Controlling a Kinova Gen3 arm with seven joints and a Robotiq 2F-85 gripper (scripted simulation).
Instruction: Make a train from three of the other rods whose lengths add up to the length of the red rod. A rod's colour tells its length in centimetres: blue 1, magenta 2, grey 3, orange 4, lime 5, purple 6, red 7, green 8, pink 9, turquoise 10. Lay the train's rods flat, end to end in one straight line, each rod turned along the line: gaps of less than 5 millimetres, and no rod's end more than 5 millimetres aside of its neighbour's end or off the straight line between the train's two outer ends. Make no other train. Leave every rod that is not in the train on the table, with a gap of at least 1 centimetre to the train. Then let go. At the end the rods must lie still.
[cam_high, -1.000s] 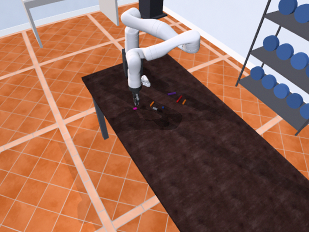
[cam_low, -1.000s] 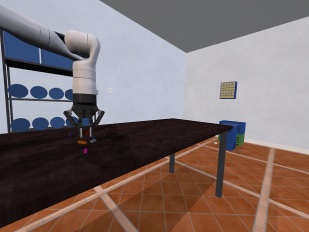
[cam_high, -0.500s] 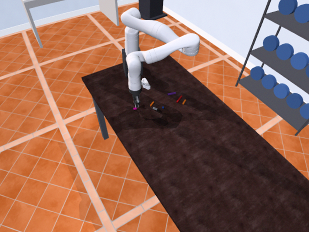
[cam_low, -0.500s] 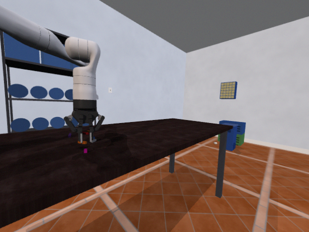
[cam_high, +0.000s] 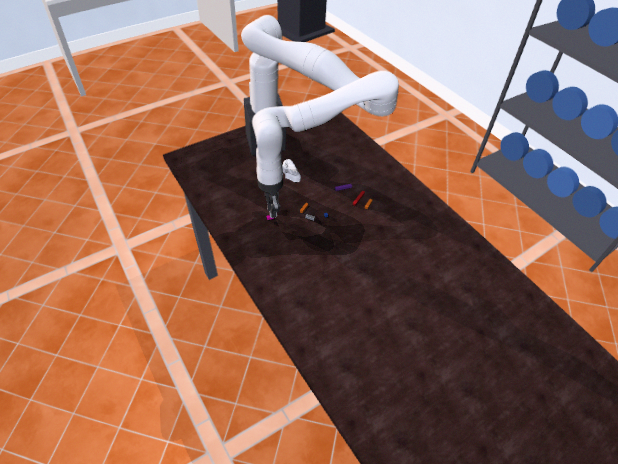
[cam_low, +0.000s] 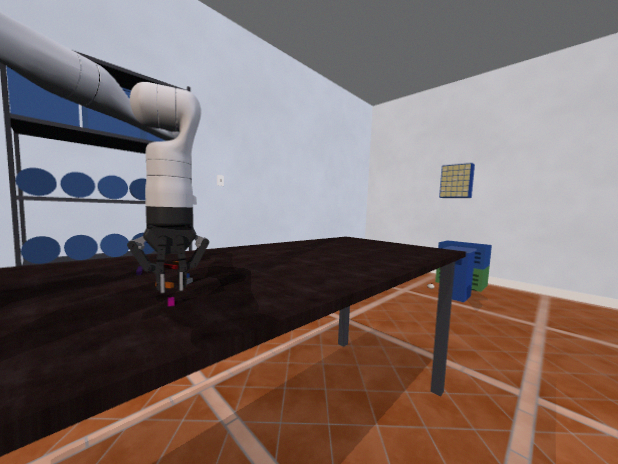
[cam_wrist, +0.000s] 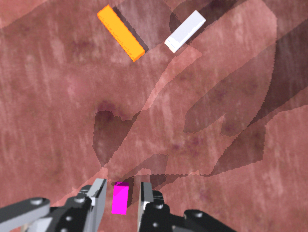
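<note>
Now: the magenta rod 10 mm to the right of my hand and 40 mm below it. The rest, counted from my hand: purple rod: 40 mm ahead, 270 mm to the left, 40 mm below; then grey rod: 80 mm ahead, 90 mm to the left, 40 mm below; then blue rod: 100 mm ahead, 140 mm to the left, 40 mm below.
</note>
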